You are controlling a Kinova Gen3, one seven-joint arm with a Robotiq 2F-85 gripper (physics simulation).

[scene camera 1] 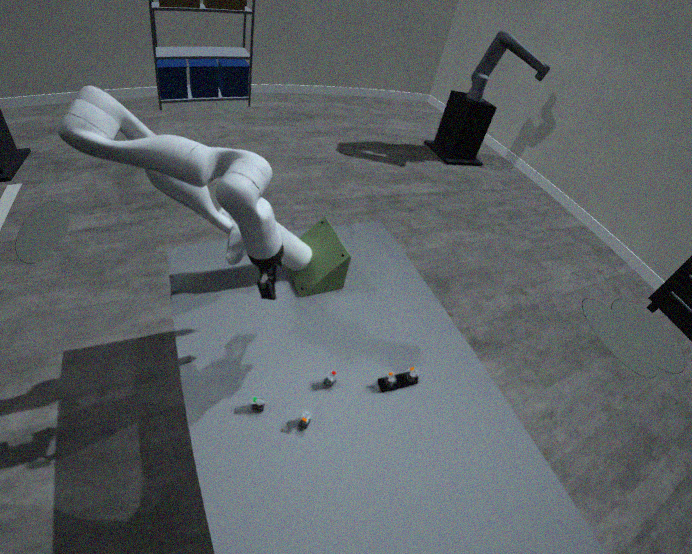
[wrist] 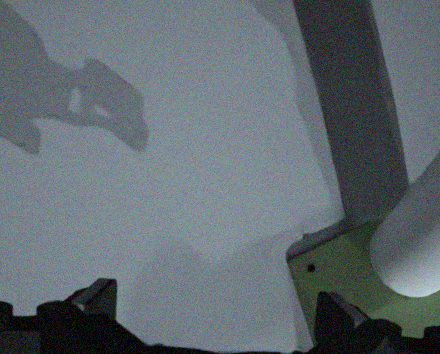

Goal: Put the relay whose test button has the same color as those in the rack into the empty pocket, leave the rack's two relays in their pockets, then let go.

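Places are measured from the arm's base along level axes (x left, y back, z up), in centimetres.
Pixels of known places: gripper, fingertip midpoint: [scene camera 1: 275, 280] [wrist: 216, 309]; arm's base at its link origin: [scene camera 1: 300, 258] [wrist: 409, 255].
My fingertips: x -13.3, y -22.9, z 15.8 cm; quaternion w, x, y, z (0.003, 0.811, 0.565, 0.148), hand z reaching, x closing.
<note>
For each thing: its top centre in the pictures, then the offset to it from my fingertips. Level surfaces: height alone.
- black rack at its top centre: [scene camera 1: 399, 378] dx +28.4, dy -23.7, dz -18.0 cm
- orange button at its top centre: [scene camera 1: 305, 416] dx +1.2, dy -28.1, dz -15.9 cm
- green button at its top centre: [scene camera 1: 258, 400] dx -8.5, dy -21.6, dz -15.9 cm
- grey table at its surface level: dz -20.3 cm
A black rack [scene camera 1: 398, 383] lies on the table at the right in the scene view. It holds two relays with orange buttons, a left one [scene camera 1: 391, 379] and a right one [scene camera 1: 412, 375]; which pocket is empty is too small to tell. Three loose relays stand left of it: one with a red button [scene camera 1: 329, 380], one with an orange button [scene camera 1: 304, 422] nearer the camera, and one with a green button [scene camera 1: 257, 405] farthest left. My gripper [scene camera 1: 267, 295] [wrist: 216, 309] is open and empty, high above the table near the arm's base, far from the relays. The wrist view shows no relay or rack.
A green angled mount [scene camera 1: 326, 259] [wrist: 330, 285] carries the arm on the grey table [scene camera 1: 404, 473] [wrist: 215, 150], close to the gripper. Arm shadows fall on the tabletop. A shelf unit [scene camera 1: 203, 52] and another robot arm on a black pedestal [scene camera 1: 463, 126] stand on the floor behind.
</note>
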